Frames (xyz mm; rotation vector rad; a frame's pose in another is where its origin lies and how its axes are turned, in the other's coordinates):
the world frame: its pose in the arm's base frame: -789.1 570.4 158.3 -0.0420 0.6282 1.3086
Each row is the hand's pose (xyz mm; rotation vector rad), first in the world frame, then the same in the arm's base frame.
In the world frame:
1: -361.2 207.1 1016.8 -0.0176 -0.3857 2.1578
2: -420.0 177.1 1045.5 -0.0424 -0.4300 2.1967
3: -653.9 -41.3 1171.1 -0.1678 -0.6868 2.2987
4: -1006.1 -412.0 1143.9 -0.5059 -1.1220 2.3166
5: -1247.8 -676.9 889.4 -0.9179 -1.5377 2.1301
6: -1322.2 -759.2 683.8 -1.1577 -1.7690 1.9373
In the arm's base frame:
1: -606.3 688.5 1235.3 -0.9577 -0.0776 -2.7005
2: -574.5 638.7 1276.4 -0.9635 -0.0081 -2.6661
3: -353.4 416.9 1418.2 -1.0121 0.3308 -2.5477
4: -70.6 -9.5 1438.1 -0.9713 0.9224 -2.3798
5: 37.1 -392.9 1251.8 -0.8409 1.5225 -2.2013
6: 19.2 -558.6 1088.0 -0.7441 1.8712 -2.0589

